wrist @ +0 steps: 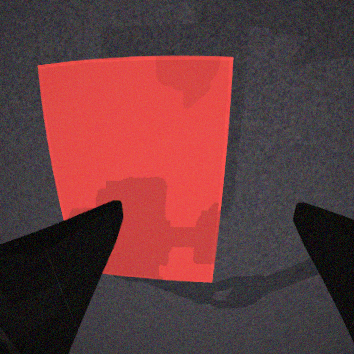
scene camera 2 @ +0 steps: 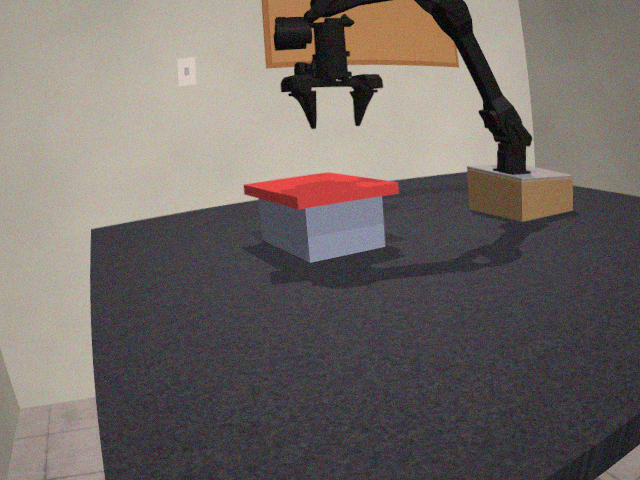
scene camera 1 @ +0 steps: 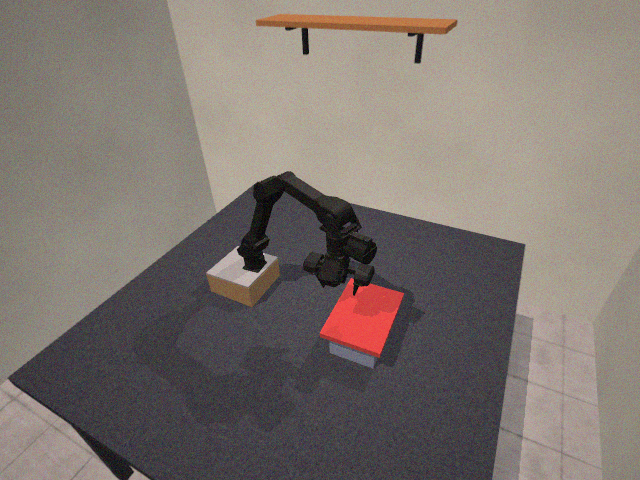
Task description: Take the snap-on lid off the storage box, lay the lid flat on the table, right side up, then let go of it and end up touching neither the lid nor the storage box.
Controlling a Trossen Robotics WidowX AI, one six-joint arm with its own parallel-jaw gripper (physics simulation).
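A flat red lid (scene camera 1: pixel 366 320) (scene camera 2: pixel 320 188) (wrist: pixel 140 130) sits level on top of the storage box, its rim sticking out past the walls. The pale blue-grey storage box (scene camera 1: pixel 352 354) (scene camera 2: pixel 345 229) stands upright on the table; in the wrist view the lid hides it. My gripper (scene camera 2: pixel 335 126) (wrist: pixel 208 210) points down, open and empty, well above the lid and touching neither lid nor box. In the wrist view the left finger overlaps the lid and the right finger is over the table beyond the lid's right edge. In scene camera 1 one fingertip is hidden.
The arm's base stands on a wooden block with a white top (scene camera 1: pixel 230 274) (scene camera 2: pixel 547 198) on the dark table (scene camera 1: pixel 217 335) (scene camera 2: pixel 361 361). A wooden shelf (scene camera 1: pixel 356 23) is on the wall high above. The arm's shadow falls on the lid and table.
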